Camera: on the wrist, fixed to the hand. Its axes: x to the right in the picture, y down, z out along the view.
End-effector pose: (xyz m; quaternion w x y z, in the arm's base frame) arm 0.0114 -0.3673 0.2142 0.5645 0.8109 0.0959 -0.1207
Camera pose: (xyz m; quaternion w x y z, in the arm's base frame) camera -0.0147 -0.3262 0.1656 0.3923 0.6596 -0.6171 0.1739
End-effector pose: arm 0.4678 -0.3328 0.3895 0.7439 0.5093 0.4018 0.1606
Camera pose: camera 0.4356 -0.3542 0.3326 0.3985 0.7392 -0.1945 0.5070
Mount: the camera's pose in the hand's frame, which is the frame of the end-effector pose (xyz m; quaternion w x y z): -0.0093 -0.0651 -0.0201 0.6762 0.1120 -0.1653 0.7092
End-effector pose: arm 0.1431 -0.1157 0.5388 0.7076 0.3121 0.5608 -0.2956
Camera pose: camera 0.0790 -0.1406 0.5372 0.7458 0.6391 0.0078 0.1875
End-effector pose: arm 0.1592 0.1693 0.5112 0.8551 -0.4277 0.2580 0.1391
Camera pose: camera 0.1749 0.1142 0.5493 0.5701 0.0125 0.3520 0.7423
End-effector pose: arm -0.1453 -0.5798 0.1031 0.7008 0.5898 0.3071 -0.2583
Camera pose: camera -0.2013 -0.5711 0.0641 0.6417 0.6524 -0.3554 0.1904
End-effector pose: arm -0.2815 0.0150 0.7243 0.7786 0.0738 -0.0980 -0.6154
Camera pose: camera -0.3401 0.0089 0.6889 0.9384 -0.0341 -0.3162 0.1348
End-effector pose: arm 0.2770 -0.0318 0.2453 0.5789 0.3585 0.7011 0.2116
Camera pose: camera 0.2415 -0.0789 0.2099 0.3171 0.8394 0.1478 0.4158
